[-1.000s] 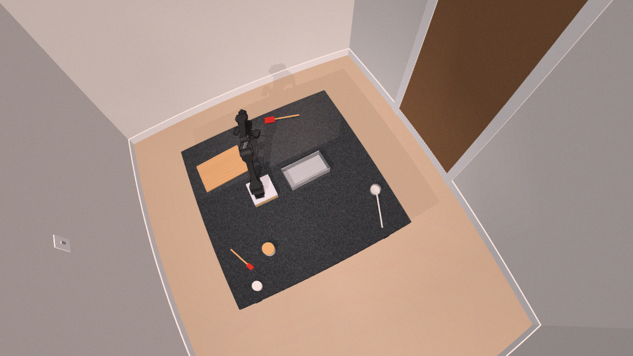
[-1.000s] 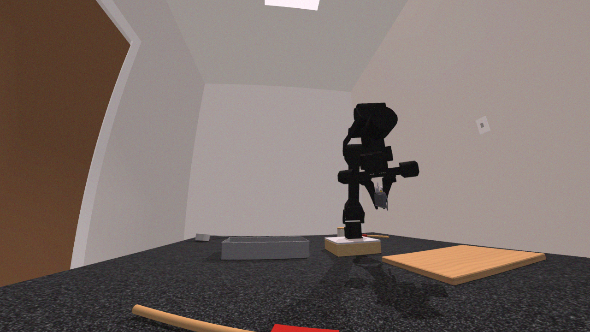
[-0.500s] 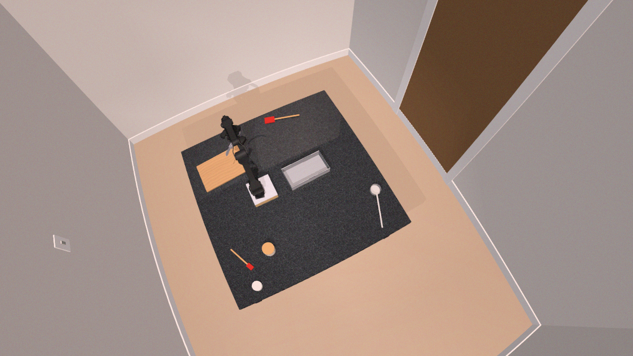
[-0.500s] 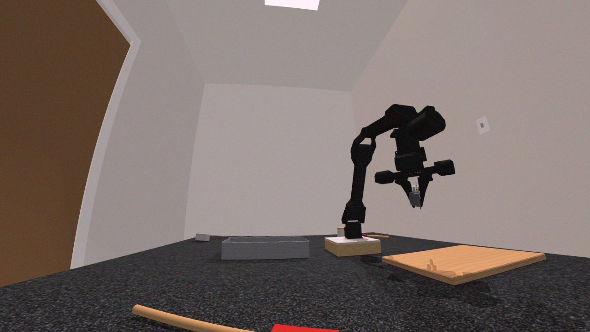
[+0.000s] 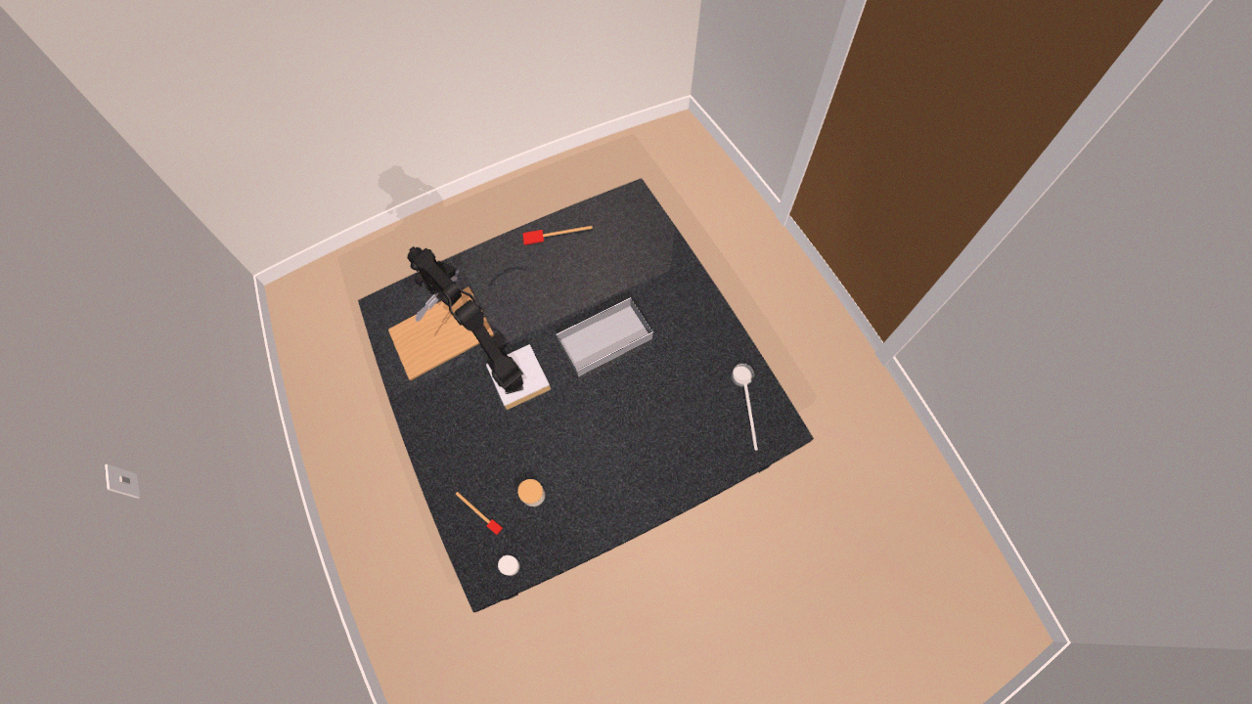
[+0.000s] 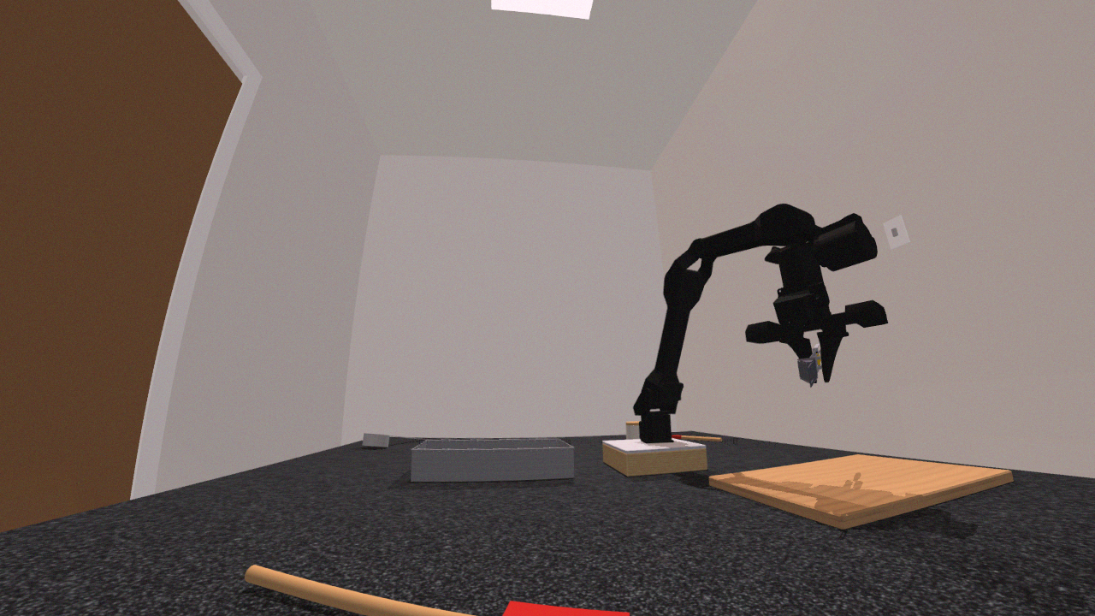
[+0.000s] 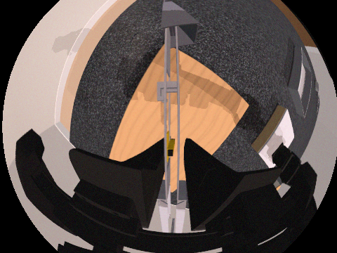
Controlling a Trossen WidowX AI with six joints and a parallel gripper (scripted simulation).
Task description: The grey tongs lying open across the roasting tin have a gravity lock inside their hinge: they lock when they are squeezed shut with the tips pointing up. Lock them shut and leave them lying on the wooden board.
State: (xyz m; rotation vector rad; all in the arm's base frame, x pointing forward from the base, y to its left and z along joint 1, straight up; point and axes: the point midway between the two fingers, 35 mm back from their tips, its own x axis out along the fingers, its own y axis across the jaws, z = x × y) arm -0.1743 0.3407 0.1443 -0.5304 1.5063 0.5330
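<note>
My gripper tip is 60 mm past the wooden board, 40 mm to the left of it and 150 mm above it. The rest, counted from my gripper tip: white disc: 20 mm ahead, 940 mm to the right, 140 mm below; then grey roasting tin: 530 mm ahead, 240 mm to the right, 130 mm below; then red spatula: 440 mm ahead, 270 mm to the left, 150 mm below.
</note>
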